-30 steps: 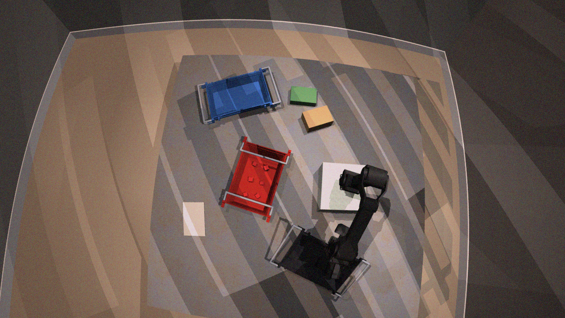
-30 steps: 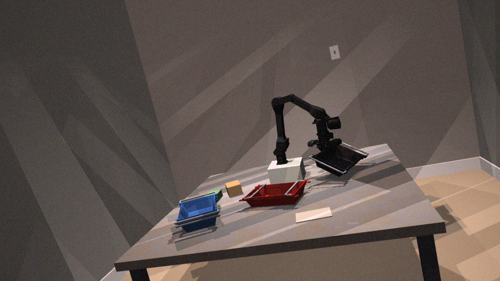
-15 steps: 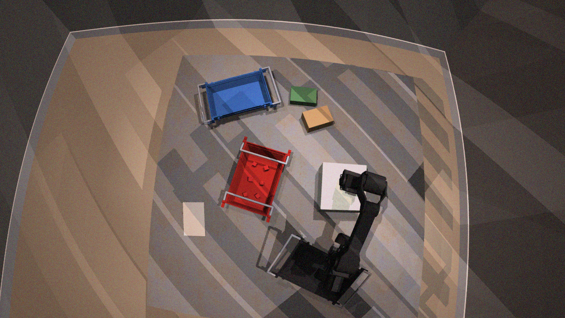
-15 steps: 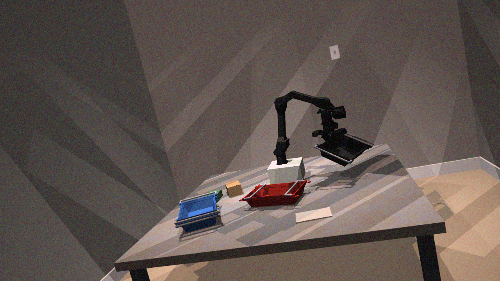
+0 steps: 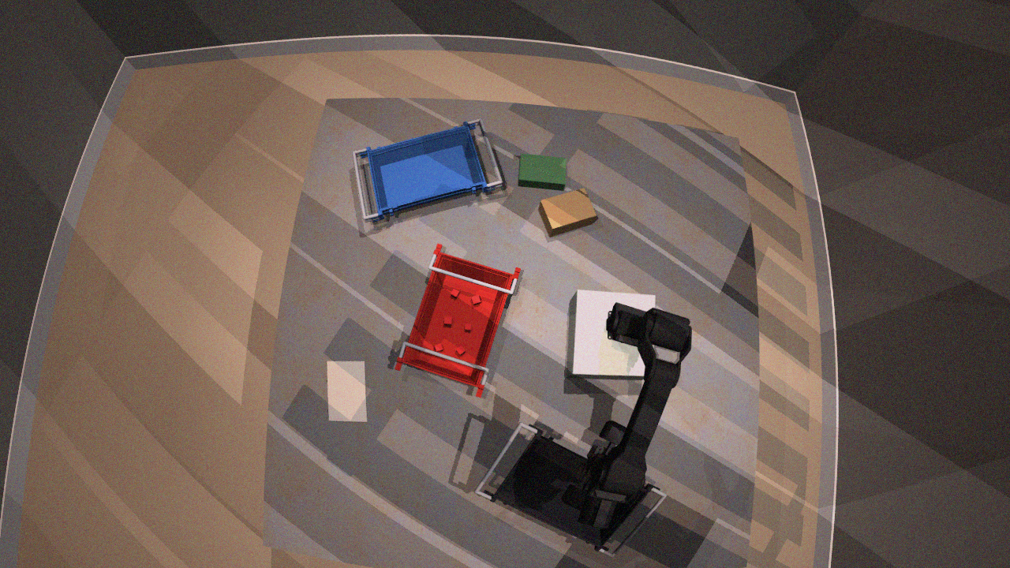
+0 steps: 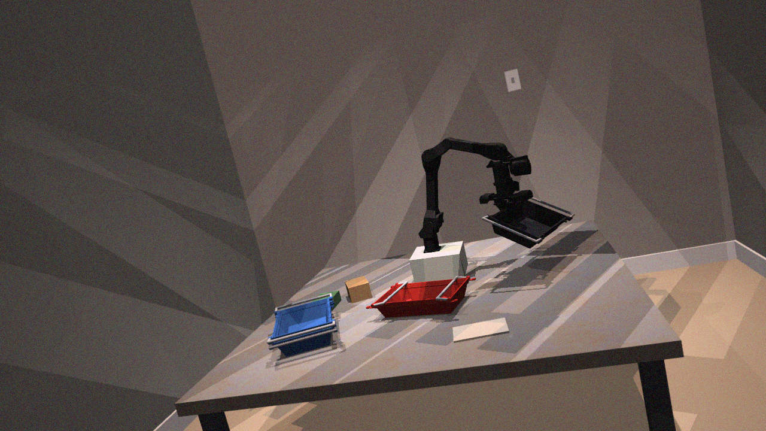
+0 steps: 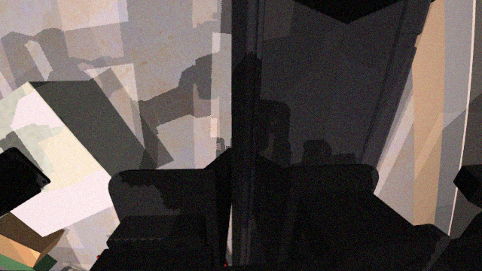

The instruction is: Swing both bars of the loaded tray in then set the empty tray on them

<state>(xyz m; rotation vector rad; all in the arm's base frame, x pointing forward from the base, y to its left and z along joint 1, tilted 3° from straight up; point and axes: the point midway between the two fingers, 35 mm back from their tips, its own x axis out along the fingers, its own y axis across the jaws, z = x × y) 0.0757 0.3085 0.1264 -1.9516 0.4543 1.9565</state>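
Now: gripper tip 4 cm short of the black tray, 7 cm to the right of it and 1 cm above it. The rest, counted from my gripper tip: orange block (4 cm ahead, 61 cm to the right, 15 cm below); green block (11 cm ahead, 73 cm to the right, 16 cm below); pale card (56 cm ahead, 13 cm to the right, 17 cm below).
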